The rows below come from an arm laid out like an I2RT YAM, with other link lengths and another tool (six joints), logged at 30 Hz.
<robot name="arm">
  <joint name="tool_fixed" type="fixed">
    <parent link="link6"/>
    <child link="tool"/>
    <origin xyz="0.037 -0.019 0.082" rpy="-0.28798 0 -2.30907"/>
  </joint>
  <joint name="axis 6" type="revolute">
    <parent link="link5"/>
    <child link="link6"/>
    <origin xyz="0.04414 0 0.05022" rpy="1.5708 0 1.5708"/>
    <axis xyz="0 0 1"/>
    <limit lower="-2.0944" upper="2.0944"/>
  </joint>
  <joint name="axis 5" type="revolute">
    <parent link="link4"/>
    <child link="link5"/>
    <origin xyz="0.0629 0.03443 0.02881" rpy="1.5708 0 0"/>
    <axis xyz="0 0 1"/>
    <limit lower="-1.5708" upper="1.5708"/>
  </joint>
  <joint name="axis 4" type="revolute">
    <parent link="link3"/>
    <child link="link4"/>
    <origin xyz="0.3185 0.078 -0.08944" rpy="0 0 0"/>
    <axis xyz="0 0 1"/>
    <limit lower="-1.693" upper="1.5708"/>
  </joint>
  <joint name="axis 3" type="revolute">
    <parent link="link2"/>
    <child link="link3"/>
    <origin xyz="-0.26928 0 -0.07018" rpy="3.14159 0 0"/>
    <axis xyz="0 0 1"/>
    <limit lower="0" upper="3.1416"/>
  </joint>
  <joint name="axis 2" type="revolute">
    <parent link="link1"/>
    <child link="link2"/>
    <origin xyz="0.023 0.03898 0.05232" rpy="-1.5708 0 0"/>
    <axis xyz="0 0 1"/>
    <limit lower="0" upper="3.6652"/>
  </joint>
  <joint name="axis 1" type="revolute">
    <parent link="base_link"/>
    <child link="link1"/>
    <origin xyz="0 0 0.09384" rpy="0 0 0"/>
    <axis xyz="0 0 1"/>
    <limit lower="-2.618" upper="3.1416"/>
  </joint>
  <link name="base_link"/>
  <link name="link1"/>
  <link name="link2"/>
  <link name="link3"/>
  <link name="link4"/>
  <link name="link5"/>
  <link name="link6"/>
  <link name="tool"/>
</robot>
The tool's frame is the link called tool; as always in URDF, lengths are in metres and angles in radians.
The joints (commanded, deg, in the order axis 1, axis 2, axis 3, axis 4, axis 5, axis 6), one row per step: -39.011 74.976 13.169 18.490 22.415 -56.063; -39.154 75.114 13.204 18.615 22.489 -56.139; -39.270 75.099 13.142 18.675 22.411 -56.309; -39.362 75.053 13.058 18.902 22.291 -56.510; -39.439 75.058 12.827 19.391 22.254 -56.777; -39.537 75.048 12.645 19.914 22.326 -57.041; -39.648 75.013 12.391 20.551 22.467 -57.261; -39.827 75.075 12.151 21.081 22.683 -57.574; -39.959 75.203 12.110 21.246 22.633 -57.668; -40.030 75.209 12.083 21.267 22.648 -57.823; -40.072 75.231 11.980 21.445 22.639 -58.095; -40.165 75.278 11.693 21.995 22.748 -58.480; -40.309 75.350 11.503 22.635 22.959 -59.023; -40.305 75.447 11.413 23.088 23.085 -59.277; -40.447 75.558 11.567 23.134 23.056 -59.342; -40.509 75.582 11.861 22.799 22.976 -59.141; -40.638 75.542 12.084 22.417 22.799 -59.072
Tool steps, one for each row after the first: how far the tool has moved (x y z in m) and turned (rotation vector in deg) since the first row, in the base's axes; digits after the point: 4 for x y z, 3 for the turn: -0.0005 -0.0008 -0.0001 -0.075 0.070 -0.149; -0.0008 -0.0010 -0.0004 -0.089 0.148 -0.100; -0.0009 -0.0011 -0.0002 -0.202 0.095 0.022; -0.0014 -0.0009 -0.0005 -0.419 0.076 0.141; -0.0018 -0.0012 -0.0002 -0.754 0.028 0.155; -0.0027 -0.0015 0.0000 -1.157 -0.072 0.076; -0.0040 -0.0020 -0.0003 -1.502 0.077 -0.069; -0.0045 -0.0023 -0.0009 -1.500 0.128 -0.105; -0.0048 -0.0025 -0.0010 -1.543 0.258 -0.090; -0.0051 -0.0023 -0.0014 -1.649 0.412 0.044; -0.0060 -0.0021 -0.0020 -1.951 0.577 0.107; -0.0068 -0.0026 -0.0018 -2.452 0.782 0.136; -0.0068 -0.0027 -0.0016 -2.758 0.822 0.198; -0.0066 -0.0037 -0.0011 -2.818 0.792 0.116; -0.0059 -0.0047 -0.0003 -2.680 0.660 -0.009; -0.0055 -0.0056 0.0002 -2.495 0.624 -0.046
